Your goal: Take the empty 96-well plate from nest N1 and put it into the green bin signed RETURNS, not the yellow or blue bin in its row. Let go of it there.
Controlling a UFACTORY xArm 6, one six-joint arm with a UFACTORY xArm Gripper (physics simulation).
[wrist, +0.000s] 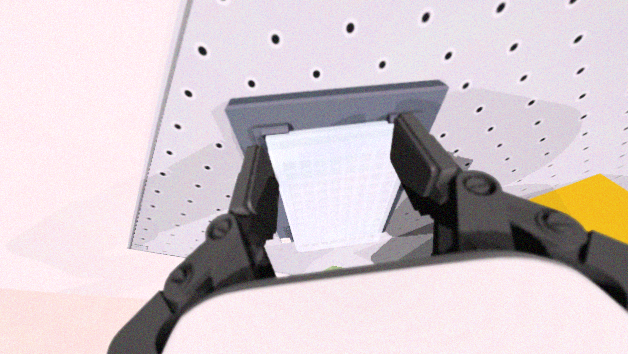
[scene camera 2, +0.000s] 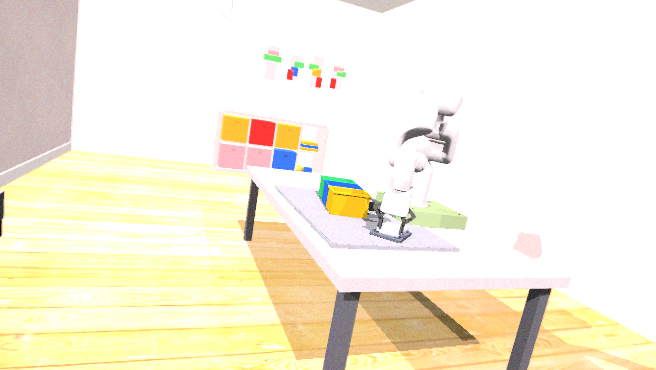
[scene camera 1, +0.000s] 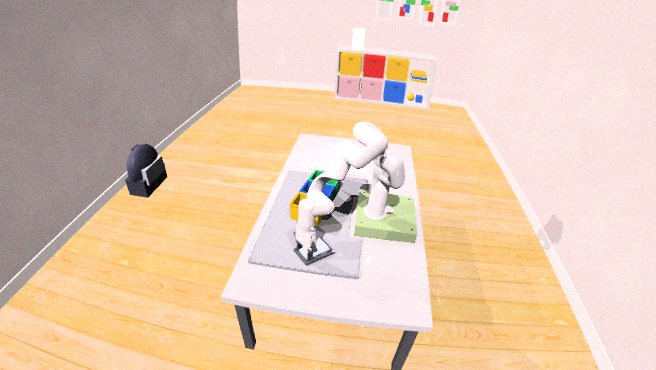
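Pixels of known places: gripper, fingertip midpoint: (wrist: pixel 329 150) (scene camera 2: pixel 389 231) (scene camera 1: pixel 304 253); arm's base, origin of the base link: (scene camera 2: pixel 414 203) (scene camera 1: pixel 375 212).
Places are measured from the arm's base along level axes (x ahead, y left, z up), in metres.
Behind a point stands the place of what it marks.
The white 96-well plate (scene camera 1: pixel 324 246) {y 0.237, x 0.274, z -0.033 m} (scene camera 2: pixel 391 229) {y 0.268, x 0.346, z -0.033 m} (wrist: pixel 335 190) {y 0.261, x 0.340, z -0.036 m} lies flat in the dark grey nest (scene camera 1: pixel 322 257) {y 0.293, x 0.283, z -0.052 m} (scene camera 2: pixel 385 237) {y 0.296, x 0.391, z -0.054 m} (wrist: pixel 335 102) {y 0.293, x 0.389, z -0.049 m} near the front of the mat. My gripper (scene camera 1: pixel 312 245) {y 0.285, x 0.369, z -0.036 m} (scene camera 2: pixel 391 231) {y 0.285, x 0.369, z -0.036 m} (wrist: pixel 329 150) {y 0.285, x 0.369, z -0.036 m} points down with one finger against each long side of the plate, shut on it. The right finger hides part of the plate's edge in the wrist view. The green bin (scene camera 1: pixel 316 175) {y -0.349, x 0.323, z 0.004 m} (scene camera 2: pixel 340 179) {y -0.317, x 0.234, z 0.032 m} stands at the far end of the row, partly hidden by the arm and the other bins. Its sign is not readable.
The blue bin (scene camera 1: pixel 330 191) {y -0.133, x 0.242, z 0.037 m} (scene camera 2: pixel 345 185) {y -0.194, x 0.279, z 0.028 m} stands between the green bin and the yellow bin (scene camera 1: pixel 296 210) {y 0.011, x 0.424, z 0.007 m} (scene camera 2: pixel 347 204) {y 0.022, x 0.395, z -0.009 m} (wrist: pixel 590 205) {y 0.008, x 0.431, z -0.035 m}, which is nearest the nest. The perforated mat (scene camera 1: pixel 275 250) {y 0.249, x 0.513, z -0.060 m} (scene camera 2: pixel 345 240) {y 0.297, x 0.565, z -0.062 m} (wrist: pixel 400 40) {y 0.277, x 0.427, z -0.060 m} lies under them. The arm stands on a pale green block (scene camera 1: pixel 385 232) {y 0.136, x -0.039, z -0.023 m} (scene camera 2: pixel 440 221) {y 0.138, x -0.051, z -0.042 m}.
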